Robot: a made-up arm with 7 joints.
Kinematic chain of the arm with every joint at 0, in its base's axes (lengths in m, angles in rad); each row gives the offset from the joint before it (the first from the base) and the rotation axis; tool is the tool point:
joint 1: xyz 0 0.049 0 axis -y
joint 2: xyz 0 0.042 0 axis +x
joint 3: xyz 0 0 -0.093 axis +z
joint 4: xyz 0 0 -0.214 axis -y
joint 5: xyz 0 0 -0.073 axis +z
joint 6: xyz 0 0 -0.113 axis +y
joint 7: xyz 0 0 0 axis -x
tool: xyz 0 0 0
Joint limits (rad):
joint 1: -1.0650..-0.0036
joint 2: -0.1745..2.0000
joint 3: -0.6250..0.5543
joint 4: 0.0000..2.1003
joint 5: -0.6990..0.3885
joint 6: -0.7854..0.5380
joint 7: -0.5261..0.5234
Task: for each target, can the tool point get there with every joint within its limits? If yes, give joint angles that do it. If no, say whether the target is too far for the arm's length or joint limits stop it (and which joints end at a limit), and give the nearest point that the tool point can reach.
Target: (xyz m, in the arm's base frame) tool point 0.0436 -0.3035 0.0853
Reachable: no: joint limits stop it (at a limit: joint 1, joint 2, joint 3, joint 4) | nearest point 0.1295 -0.0385 -0.1940 | short by 0.394 m
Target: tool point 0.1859 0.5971 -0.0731
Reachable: no: too far | nearest point 0.1502 0.5353 -0.0407 | short by 0.078 m
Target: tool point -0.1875 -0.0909 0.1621
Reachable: no: joint limits stop it (at a limit: joint 1, joint 2, joint 3, joint 4) | nearest point -0.1062 -0.0385 -0.2076 | short by 0.382 m
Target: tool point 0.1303 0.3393 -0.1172
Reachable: yes | joints -0.6924 1.4625 0.1128 1.8958 -0.4696 0.3396 0.0161
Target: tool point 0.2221 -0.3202 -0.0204
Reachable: no: joint limits stop it (at a limit: joint 1, joint 2, joint 3) | nearest point 0.1330 -0.0424 -0.2014 | short by 0.343 m
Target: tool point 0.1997 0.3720 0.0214
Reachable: yes | joints -0.3992 1.7041 0.3245 1.6543 -0.3872 -0.2363 0.2133
